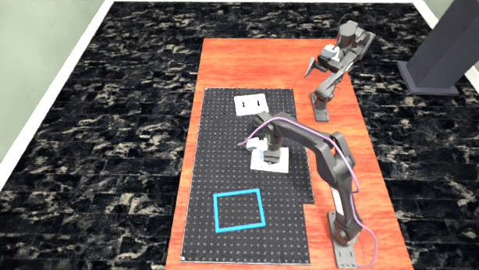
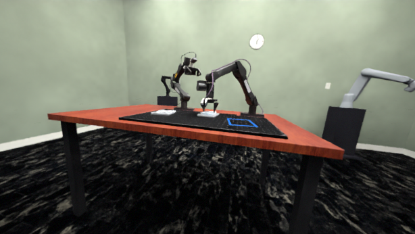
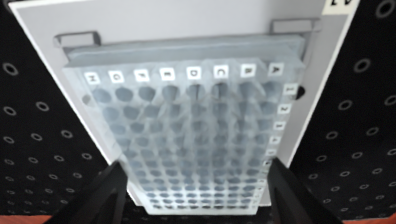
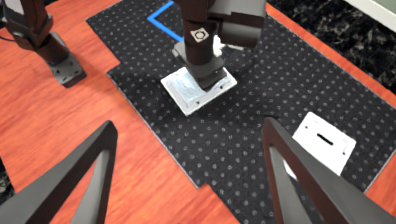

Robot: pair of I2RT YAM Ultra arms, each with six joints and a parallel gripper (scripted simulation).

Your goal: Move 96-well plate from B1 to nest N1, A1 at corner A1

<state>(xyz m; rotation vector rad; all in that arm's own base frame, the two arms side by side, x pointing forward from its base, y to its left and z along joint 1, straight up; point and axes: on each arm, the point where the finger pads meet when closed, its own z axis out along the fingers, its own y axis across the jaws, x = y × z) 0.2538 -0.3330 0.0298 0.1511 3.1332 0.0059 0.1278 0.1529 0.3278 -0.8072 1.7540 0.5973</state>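
My right gripper is now 310 mm above the 96-well plate, 170 mm to the right of it and 150 mm short of it. Round my right hand: nest plate: 320 mm below, 240 mm ahead, 140 mm to the right.
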